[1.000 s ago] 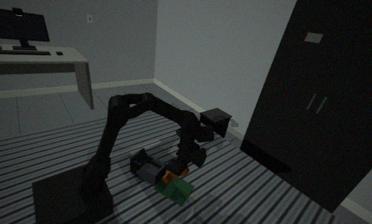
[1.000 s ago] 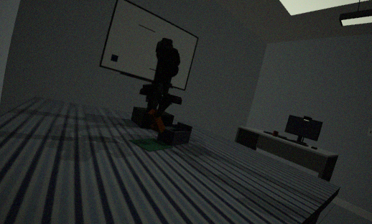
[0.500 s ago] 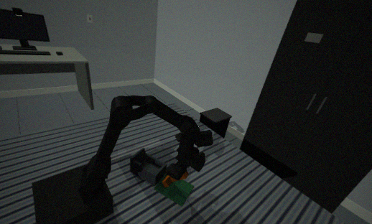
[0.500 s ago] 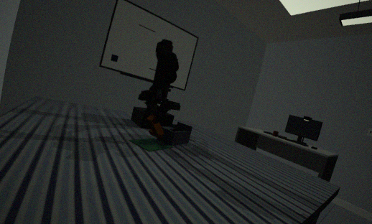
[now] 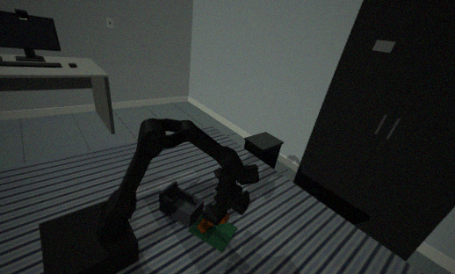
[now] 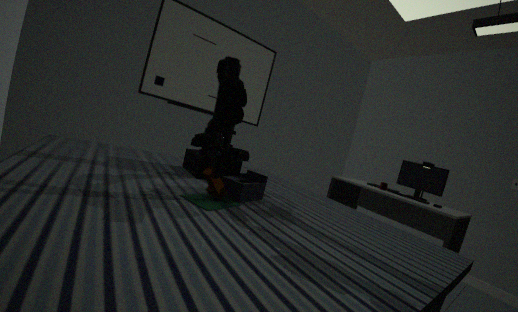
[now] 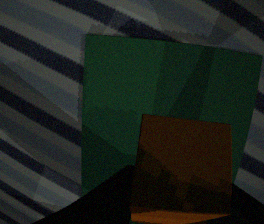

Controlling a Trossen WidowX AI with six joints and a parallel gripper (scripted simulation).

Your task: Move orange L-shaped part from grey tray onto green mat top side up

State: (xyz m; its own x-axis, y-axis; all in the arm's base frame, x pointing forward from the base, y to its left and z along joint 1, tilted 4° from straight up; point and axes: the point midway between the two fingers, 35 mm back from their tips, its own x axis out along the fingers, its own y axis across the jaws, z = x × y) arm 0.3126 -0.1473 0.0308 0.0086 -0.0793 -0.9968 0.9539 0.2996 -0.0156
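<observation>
The orange L-shaped part lies 30 mm to the left of my gripper tip, 30 mm below it and 20 mm behind it. From my gripper tip the other things lie so: green mat 90 mm below, 20 mm to the left, 10 mm behind.
</observation>
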